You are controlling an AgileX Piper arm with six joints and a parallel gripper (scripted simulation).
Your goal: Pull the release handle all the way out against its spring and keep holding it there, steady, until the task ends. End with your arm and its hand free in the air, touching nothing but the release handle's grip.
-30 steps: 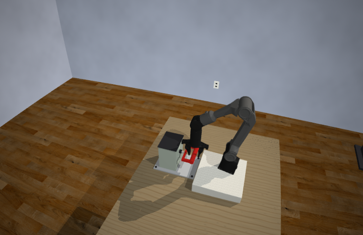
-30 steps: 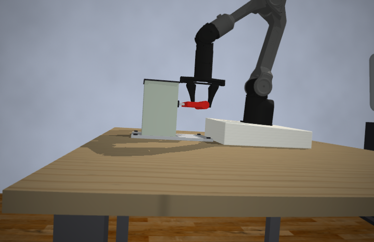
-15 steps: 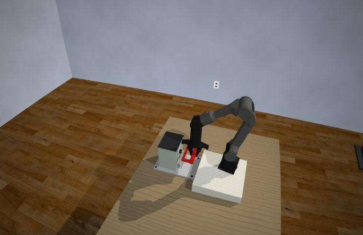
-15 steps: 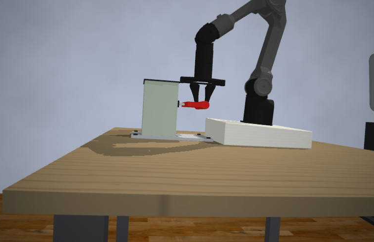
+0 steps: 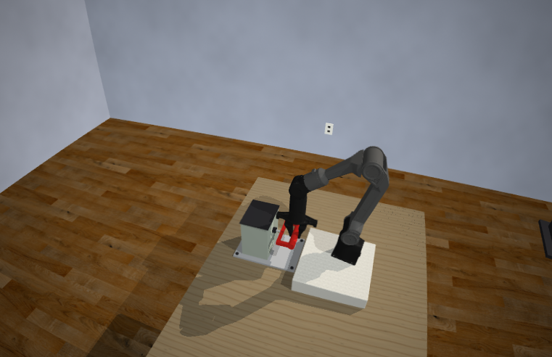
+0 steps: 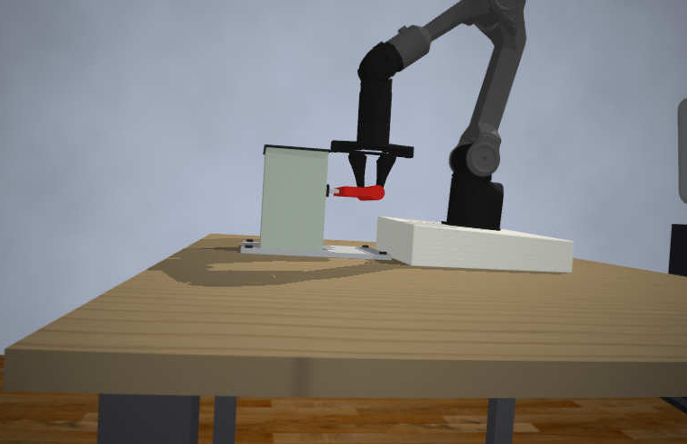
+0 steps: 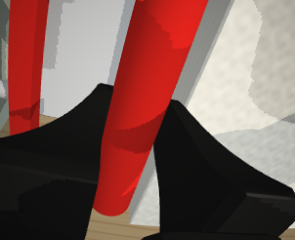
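Right now my hand is 9 cm short of the grey baseplate, 2 cm to the right of it and 10 cm above it.
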